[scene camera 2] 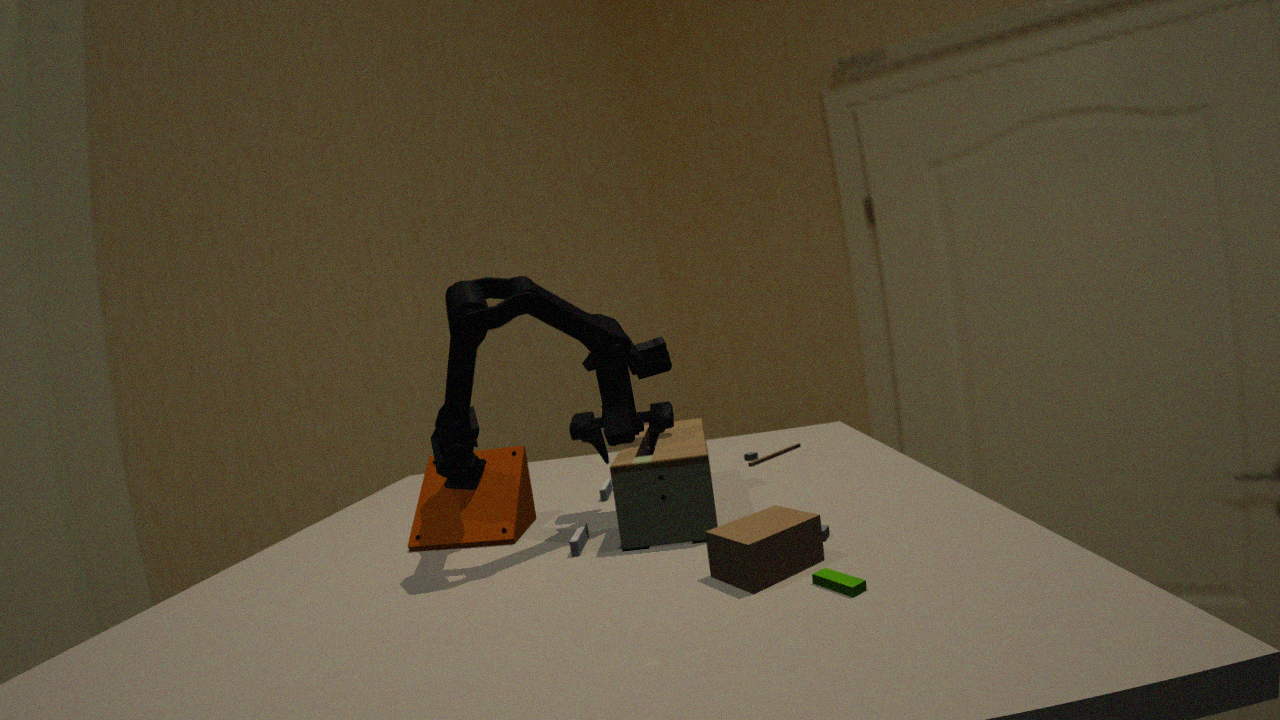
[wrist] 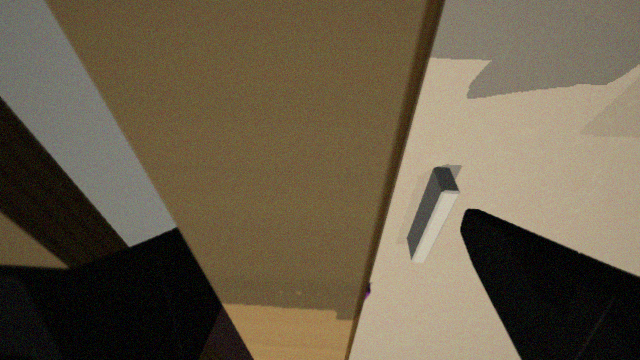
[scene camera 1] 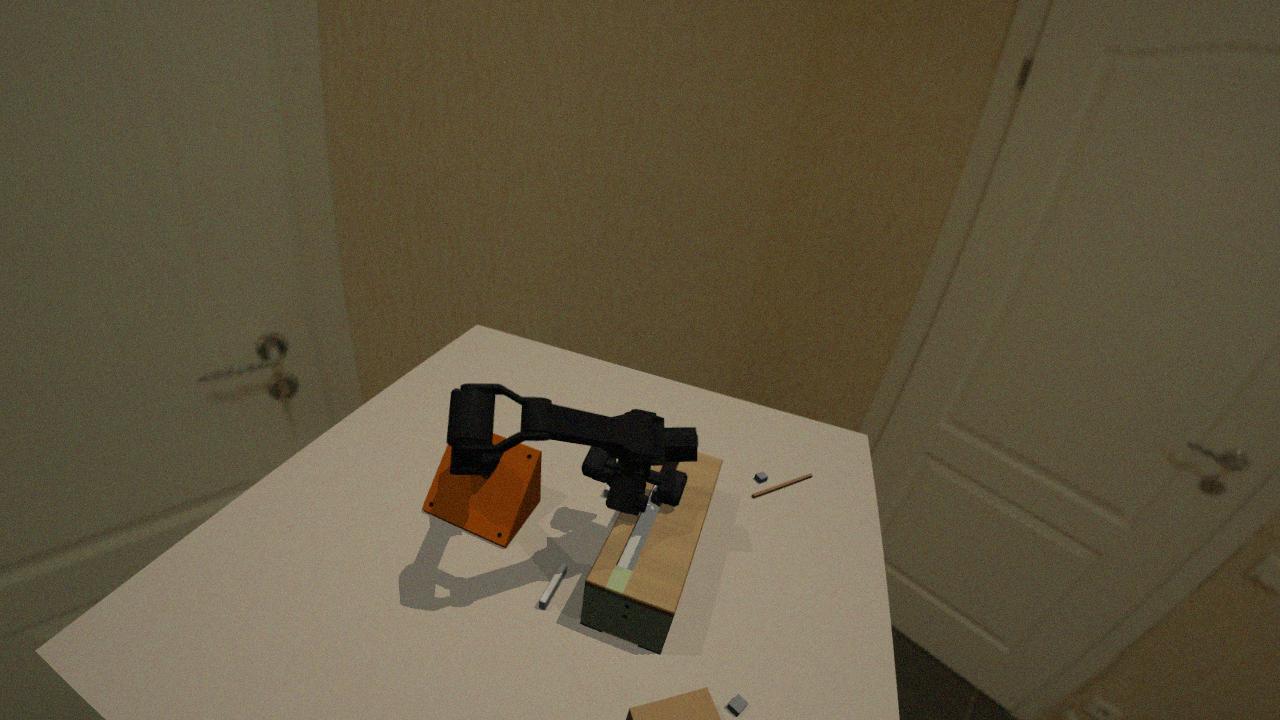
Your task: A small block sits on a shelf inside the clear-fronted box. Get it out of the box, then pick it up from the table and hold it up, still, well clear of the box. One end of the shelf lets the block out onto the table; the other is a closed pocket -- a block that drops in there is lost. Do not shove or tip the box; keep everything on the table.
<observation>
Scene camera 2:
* my gripper: 629,460
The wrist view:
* my gripper: 356,213
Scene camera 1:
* my gripper: 633,494
</observation>
